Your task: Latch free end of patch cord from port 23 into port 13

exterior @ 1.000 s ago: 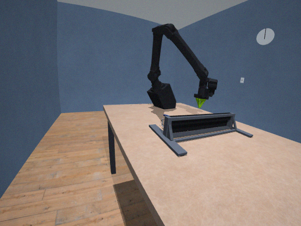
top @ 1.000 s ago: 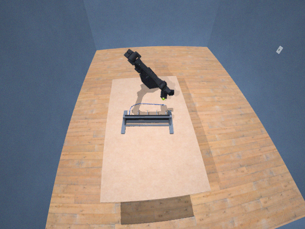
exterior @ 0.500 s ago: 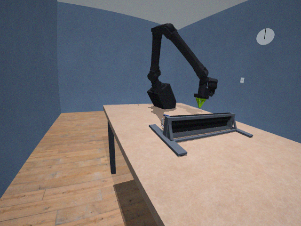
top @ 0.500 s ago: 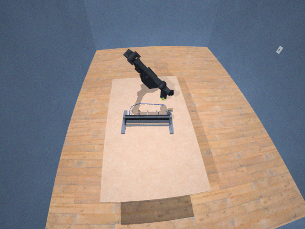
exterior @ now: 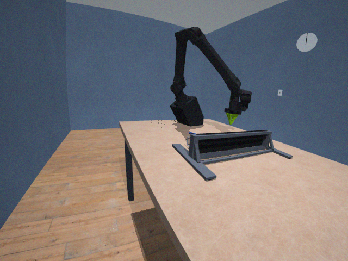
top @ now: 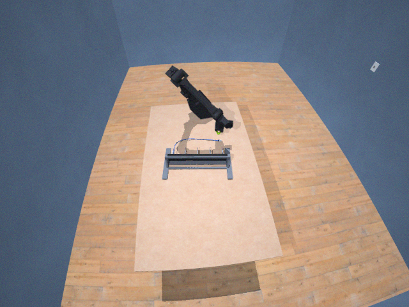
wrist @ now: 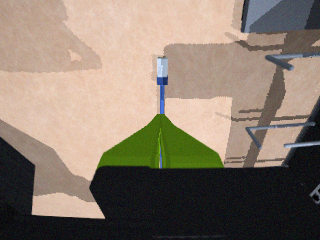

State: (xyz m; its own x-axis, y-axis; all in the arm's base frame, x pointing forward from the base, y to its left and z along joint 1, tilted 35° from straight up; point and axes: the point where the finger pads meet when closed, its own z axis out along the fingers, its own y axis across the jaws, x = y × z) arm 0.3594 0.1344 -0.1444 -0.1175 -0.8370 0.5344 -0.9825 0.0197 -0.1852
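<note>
My gripper is now 80 mm above the plug and 20 mm to the right of it.
</note>
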